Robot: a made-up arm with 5 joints. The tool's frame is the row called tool.
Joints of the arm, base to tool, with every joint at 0 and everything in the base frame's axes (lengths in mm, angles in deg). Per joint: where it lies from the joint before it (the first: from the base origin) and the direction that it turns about. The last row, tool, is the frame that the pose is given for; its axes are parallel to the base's.
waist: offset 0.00 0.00 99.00 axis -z
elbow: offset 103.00 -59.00 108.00 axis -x
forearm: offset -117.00 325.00 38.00 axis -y
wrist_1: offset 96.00 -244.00 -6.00 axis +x
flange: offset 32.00 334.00 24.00 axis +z
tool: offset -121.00 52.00 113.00
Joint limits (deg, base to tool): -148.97..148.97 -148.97..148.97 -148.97..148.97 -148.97..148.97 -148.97..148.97
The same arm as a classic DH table. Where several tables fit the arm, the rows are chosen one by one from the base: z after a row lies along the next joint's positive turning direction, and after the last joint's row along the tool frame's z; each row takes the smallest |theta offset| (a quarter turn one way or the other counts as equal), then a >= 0, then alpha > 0; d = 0 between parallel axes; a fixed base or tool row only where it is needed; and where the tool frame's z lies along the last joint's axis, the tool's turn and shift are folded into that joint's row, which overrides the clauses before.
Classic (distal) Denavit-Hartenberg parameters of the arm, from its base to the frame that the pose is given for. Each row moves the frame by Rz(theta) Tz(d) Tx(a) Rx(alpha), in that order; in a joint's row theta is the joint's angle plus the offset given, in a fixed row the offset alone. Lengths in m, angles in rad.
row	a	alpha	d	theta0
base (fixed)	0.0000	3.1416	0.0000	0.0000
waist	0.0590	-1.5708	-0.2070	1.5708
elbow	0.0380	1.5708	0.0140	1.5708
forearm	-0.0060	1.5708	-0.0810	0.0000
wrist_1	0.3340	-1.5708	0.1280	-1.5708
flange	0.1317	0.0000	0.0000	1.1649
tool (fixed)	0.0000	0.0000	0.1370	-2.7357
Joint limits (rad, base to tool): -2.6000..2.6000 -2.6000..2.6000 -2.6000..2.6000 -2.6000..2.6000 -2.6000..2.6000

